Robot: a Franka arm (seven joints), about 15 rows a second.
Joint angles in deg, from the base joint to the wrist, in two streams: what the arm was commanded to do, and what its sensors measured. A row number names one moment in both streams.
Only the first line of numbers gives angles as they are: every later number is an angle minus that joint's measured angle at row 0.
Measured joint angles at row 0: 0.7, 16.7, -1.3, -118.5, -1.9, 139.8, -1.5
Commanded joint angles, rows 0 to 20: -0.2, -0.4, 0.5, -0.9, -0.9, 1.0, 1.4; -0.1, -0.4, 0.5, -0.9, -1.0, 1.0, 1.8; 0.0, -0.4, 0.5, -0.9, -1.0, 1.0, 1.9; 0.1, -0.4, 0.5, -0.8, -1.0, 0.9, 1.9; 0.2, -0.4, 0.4, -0.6, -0.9, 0.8, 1.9; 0.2, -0.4, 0.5, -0.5, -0.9, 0.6, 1.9; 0.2, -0.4, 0.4, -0.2, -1.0, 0.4, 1.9; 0.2, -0.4, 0.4, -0.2, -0.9, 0.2, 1.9; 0.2, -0.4, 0.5, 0.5, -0.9, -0.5, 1.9; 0.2, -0.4, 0.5, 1.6, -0.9, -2.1, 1.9; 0.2, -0.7, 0.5, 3.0, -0.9, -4.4, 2.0; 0.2, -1.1, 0.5, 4.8, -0.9, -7.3, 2.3; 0.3, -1.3, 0.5, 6.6, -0.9, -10.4, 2.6; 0.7, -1.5, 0.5, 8.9, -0.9, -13.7, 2.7; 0.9, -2.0, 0.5, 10.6, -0.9, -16.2, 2.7; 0.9, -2.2, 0.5, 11.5, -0.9, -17.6, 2.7; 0.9, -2.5, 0.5, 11.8, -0.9, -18.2, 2.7; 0.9, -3.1, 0.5, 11.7, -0.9, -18.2, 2.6; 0.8, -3.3, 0.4, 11.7, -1.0, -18.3, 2.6; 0.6, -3.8, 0.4, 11.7, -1.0, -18.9, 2.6; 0.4, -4.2, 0.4, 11.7, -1.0, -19.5, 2.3
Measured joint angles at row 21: 0.5, -3.0, 0.4, 11.6, 0.0, -17.4, 1.4
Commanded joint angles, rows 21 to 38: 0.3, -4.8, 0.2, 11.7, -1.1, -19.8, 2.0; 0.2, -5.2, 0.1, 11.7, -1.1, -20.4, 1.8; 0.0, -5.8, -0.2, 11.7, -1.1, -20.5, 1.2; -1.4, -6.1, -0.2, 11.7, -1.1, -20.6, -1.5; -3.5, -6.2, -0.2, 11.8, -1.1, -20.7, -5.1; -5.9, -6.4, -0.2, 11.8, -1.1, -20.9, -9.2; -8.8, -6.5, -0.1, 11.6, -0.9, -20.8, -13.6; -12.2, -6.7, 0.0, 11.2, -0.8, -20.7, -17.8; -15.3, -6.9, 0.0, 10.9, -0.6, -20.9, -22.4; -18.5, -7.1, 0.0, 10.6, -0.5, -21.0, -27.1; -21.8, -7.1, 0.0, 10.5, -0.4, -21.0, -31.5; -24.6, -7.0, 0.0, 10.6, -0.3, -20.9, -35.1; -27.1, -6.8, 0.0, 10.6, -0.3, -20.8, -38.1; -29.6, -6.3, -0.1, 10.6, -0.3, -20.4, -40.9; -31.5, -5.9, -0.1, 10.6, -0.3, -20.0, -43.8; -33.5, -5.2, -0.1, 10.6, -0.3, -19.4, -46.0; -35.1, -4.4, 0.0, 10.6, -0.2, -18.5, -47.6; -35.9, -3.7, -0.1, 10.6, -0.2, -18.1, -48.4
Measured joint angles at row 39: -33.6, -4.9, -1.2, 11.2, -0.5, -19.8, -46.0
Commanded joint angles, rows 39 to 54: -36.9, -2.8, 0.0, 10.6, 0.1, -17.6, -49.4; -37.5, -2.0, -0.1, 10.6, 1.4, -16.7, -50.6; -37.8, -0.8, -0.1, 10.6, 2.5, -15.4, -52.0; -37.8, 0.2, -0.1, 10.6, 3.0, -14.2, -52.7; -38.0, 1.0, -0.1, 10.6, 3.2, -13.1, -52.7; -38.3, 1.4, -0.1, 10.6, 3.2, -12.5, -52.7; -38.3, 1.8, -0.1, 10.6, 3.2, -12.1, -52.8; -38.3, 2.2, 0.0, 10.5, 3.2, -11.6, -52.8; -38.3, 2.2, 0.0, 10.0, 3.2, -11.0, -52.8; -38.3, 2.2, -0.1, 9.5, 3.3, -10.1, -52.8; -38.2, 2.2, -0.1, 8.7, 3.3, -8.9, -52.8; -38.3, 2.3, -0.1, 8.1, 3.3, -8.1, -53.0; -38.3, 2.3, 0.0, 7.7, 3.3, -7.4, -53.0; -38.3, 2.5, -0.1, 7.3, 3.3, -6.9, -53.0; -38.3, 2.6, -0.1, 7.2, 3.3, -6.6, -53.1; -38.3, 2.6, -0.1, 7.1, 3.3, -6.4, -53.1
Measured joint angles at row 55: -37.1, 3.0, -1.1, 8.5, 2.2, -8.2, -51.6
